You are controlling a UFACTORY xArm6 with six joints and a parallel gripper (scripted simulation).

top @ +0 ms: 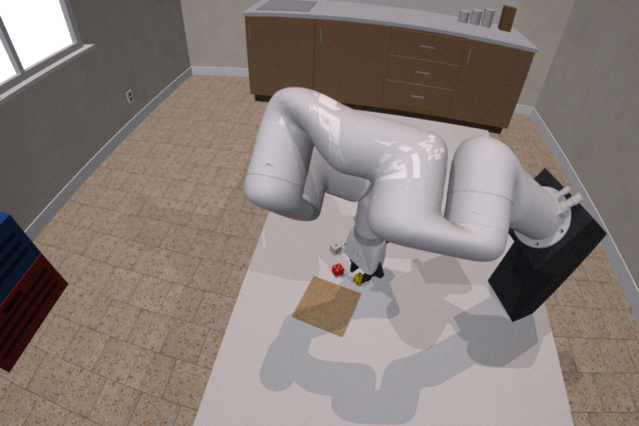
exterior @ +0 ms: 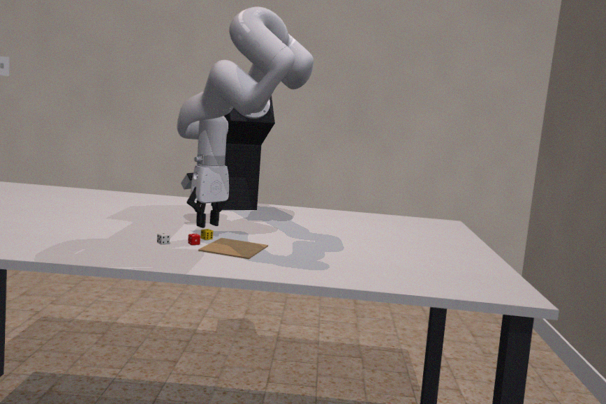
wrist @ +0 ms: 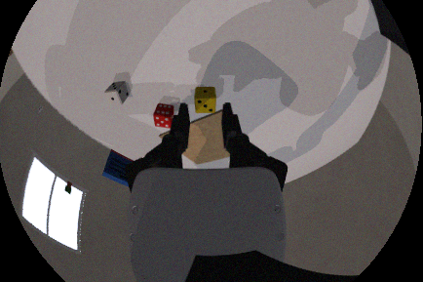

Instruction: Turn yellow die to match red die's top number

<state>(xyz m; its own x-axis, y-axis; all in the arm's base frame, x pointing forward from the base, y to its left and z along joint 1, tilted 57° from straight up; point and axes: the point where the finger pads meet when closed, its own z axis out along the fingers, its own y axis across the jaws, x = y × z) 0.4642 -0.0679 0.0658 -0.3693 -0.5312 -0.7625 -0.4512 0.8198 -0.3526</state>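
The yellow die is 4 cm below my hand. The rest, counted from my hand: red die: 6 cm ahead, 4 cm below, 2 cm to the right; then mat: 9 cm to the left, 7 cm ahead, 5 cm below; then white die: 10 cm to the right, 8 cm ahead, 4 cm below.
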